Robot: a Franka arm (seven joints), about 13 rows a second.
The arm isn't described. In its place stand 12 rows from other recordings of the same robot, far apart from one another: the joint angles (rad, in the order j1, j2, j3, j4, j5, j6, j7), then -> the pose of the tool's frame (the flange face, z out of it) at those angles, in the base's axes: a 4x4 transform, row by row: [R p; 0 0 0 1], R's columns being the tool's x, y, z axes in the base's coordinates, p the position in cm.
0.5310 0.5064 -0.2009 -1.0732 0.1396 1.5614 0.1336 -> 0.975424, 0.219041, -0.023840, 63.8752; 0.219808, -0.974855, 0.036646, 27.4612; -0.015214, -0.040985, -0.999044, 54.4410; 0, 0, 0, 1
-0.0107 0.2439 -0.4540 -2.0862 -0.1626 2.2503 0.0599 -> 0.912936, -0.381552, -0.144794, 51.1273; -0.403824, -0.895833, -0.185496, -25.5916; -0.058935, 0.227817, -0.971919, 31.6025; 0, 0, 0, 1
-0.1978 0.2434 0.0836 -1.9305 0.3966 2.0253 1.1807 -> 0.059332, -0.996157, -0.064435, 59.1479; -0.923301, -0.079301, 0.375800, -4.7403; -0.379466, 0.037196, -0.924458, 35.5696; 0, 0, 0, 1
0.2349 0.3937 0.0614 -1.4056 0.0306 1.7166 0.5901 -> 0.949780, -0.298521, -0.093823, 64.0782; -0.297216, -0.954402, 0.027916, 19.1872; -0.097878, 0.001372, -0.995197, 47.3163; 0, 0, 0, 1
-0.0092 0.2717 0.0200 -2.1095 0.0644 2.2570 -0.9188 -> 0.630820, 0.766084, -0.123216, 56.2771; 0.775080, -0.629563, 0.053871, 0.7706; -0.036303, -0.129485, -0.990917, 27.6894; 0, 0, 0, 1
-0.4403 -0.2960 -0.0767 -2.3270 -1.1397 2.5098 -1.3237 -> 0.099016, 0.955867, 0.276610, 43.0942; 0.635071, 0.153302, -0.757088, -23.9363; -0.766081, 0.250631, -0.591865, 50.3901; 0, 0, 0, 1
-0.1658 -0.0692 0.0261 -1.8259 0.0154 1.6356 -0.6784 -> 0.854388, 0.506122, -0.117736, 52.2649; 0.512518, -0.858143, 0.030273, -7.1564; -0.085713, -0.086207, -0.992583, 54.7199; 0, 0, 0, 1
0.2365 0.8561 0.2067 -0.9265 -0.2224 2.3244 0.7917 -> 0.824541, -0.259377, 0.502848, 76.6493; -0.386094, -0.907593, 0.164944, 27.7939; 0.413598, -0.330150, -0.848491, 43.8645; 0, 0, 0, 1
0.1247 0.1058 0.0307 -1.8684 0.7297 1.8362 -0.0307 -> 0.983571, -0.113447, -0.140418, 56.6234; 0.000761, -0.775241, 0.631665, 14.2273; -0.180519, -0.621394, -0.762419, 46.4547; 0, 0, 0, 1
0.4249 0.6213 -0.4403 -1.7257 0.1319 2.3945 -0.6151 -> 0.828627, 0.549451, 0.107144, 67.9785; 0.559792, -0.814334, -0.153275, 2.3264; 0.003033, 0.186986, -0.982358, 26.2725; 0, 0, 0, 1
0.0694 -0.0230 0.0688 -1.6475 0.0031 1.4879 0.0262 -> 0.984496, 0.111825, -0.135140, 53.0497; 0.110505, -0.993726, -0.017256, 7.4549; -0.136222, 0.002055, -0.990676, 59.4566; 0, 0, 0, 1
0.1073 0.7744 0.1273 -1.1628 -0.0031 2.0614 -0.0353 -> 0.966675, 0.231847, 0.108569, 75.3743; 0.220260, -0.969346, 0.108879, 15.0076; 0.130484, -0.081337, -0.988108, 34.8422; 0, 0, 0, 1
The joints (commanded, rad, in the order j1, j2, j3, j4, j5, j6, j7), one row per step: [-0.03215, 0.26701, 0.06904, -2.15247, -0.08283, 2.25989, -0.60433]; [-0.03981, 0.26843, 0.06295, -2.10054, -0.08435, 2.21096, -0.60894]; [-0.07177, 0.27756, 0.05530, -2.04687, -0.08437, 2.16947, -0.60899]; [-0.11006, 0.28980, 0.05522, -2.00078, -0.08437, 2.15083, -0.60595]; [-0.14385, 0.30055, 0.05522, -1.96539, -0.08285, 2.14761, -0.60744]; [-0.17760, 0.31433, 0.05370, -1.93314, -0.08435, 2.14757, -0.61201]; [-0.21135, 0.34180, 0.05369, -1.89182, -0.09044, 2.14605, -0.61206]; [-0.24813, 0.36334, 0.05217, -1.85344, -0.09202, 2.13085, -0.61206]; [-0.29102, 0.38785, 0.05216, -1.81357, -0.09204, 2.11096, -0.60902]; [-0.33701, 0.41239, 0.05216, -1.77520, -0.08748, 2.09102, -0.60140]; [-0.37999, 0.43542, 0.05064, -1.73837, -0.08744, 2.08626, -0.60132]
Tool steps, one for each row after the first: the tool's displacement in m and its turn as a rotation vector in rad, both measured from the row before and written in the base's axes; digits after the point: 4 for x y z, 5 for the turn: [0.0122, -0.0082, 0.0161, -0.00479, -0.00153, -0.01070]; [0.0122, -0.0231, 0.0135, -0.00399, -0.00306, -0.04196]; [0.0109, -0.0231, 0.0106, -0.00145, -0.01539, -0.04296]; [0.0085, -0.0208, 0.0083, 0.00015, -0.02141, -0.03402]; [0.0068, -0.0223, 0.0055, -0.00239, -0.01804, -0.03024]; [0.0081, -0.0225, 0.0009, -0.00520, -0.01180, -0.03072]; [0.0042, -0.0254, 0.0021, -0.00183, -0.00139, -0.03877]; [0.0020, -0.0286, 0.0004, 0.00076, 0.00420, -0.04776]; [-0.0004, -0.0306, -0.0004, 0.00452, 0.00463, -0.05805]; [-0.0005, -0.0303, 0.0010, -0.00254, -0.00868, -0.04549]
